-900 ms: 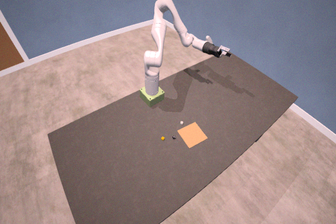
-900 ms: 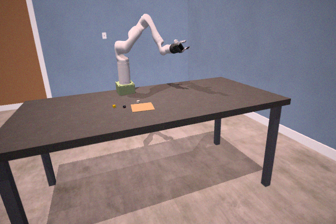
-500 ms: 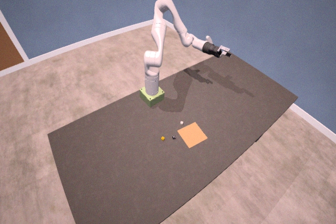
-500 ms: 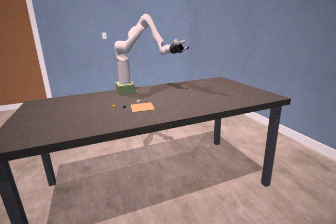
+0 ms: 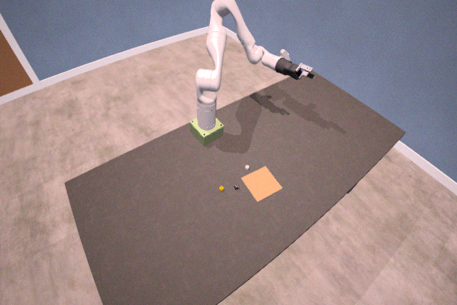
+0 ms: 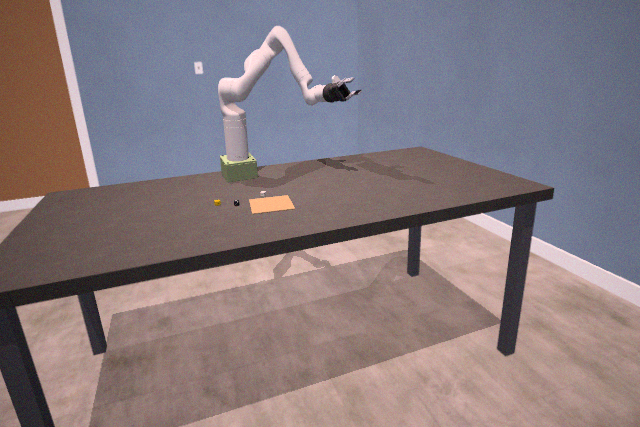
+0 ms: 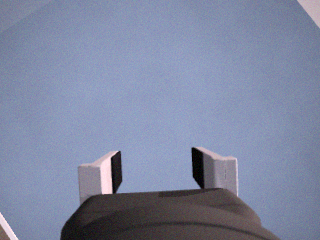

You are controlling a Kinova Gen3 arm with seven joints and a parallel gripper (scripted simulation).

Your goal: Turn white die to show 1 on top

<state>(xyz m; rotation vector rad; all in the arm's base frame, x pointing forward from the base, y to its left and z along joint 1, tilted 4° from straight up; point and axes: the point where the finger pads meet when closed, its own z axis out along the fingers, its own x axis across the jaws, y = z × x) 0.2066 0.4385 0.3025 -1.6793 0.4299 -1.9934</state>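
The black die lies 130 mm ahead of my hand, 510 mm to the right of it and 360 mm below it. From my hand the other things lie so: orange mat: 180 mm ahead, 400 mm to the right, 370 mm below; then white die: 70 mm ahead, 400 mm to the right, 360 mm below; then yellow die: 90 mm ahead, 570 mm to the right, 360 mm below.
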